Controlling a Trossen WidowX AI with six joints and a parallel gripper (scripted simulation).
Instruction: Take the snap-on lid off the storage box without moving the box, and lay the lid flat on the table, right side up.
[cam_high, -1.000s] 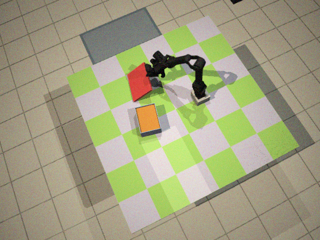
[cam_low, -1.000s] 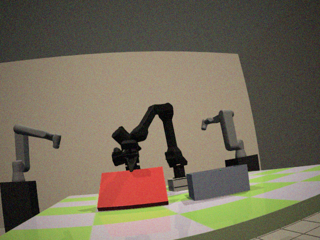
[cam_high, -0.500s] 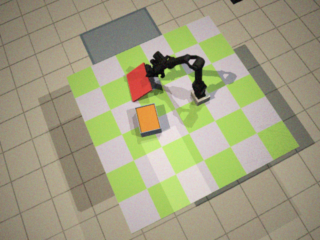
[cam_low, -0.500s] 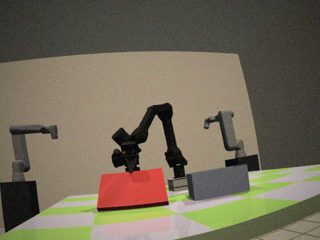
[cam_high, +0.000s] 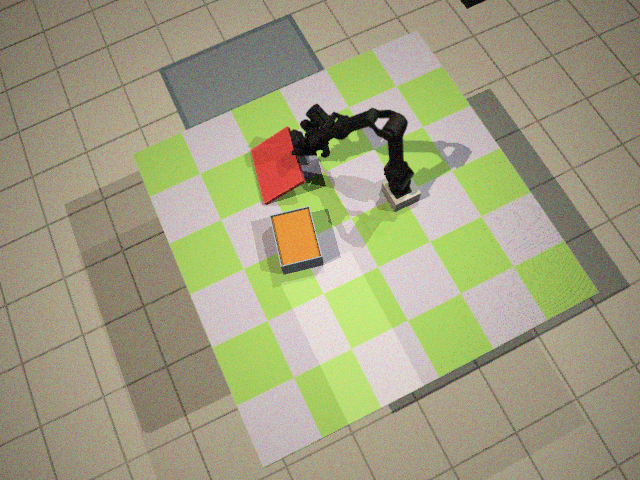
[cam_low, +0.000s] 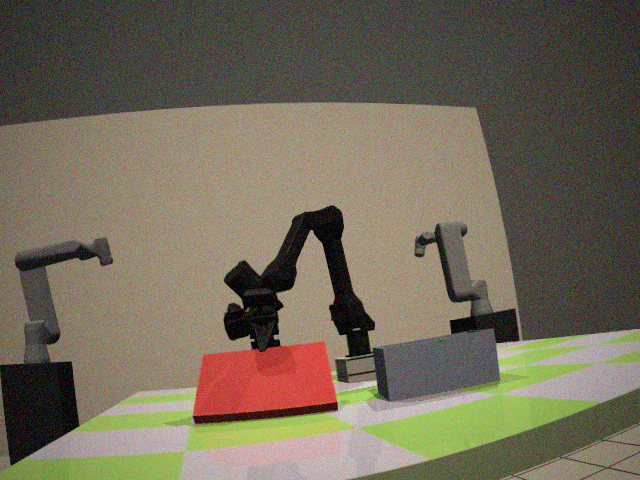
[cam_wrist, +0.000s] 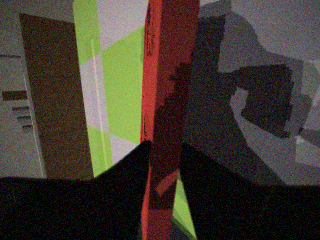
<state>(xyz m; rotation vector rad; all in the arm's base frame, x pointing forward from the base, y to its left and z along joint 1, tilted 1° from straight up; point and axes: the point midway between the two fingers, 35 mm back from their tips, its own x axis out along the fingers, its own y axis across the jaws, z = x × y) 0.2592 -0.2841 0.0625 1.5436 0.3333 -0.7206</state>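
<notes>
The red lid lies 7 cm ahead of my gripper tip, 1 cm to the right of it and 4 cm below it. From my gripper tip the other things lie so: grey storage box 14 cm ahead, 29 cm to the left, 6 cm below.
</notes>
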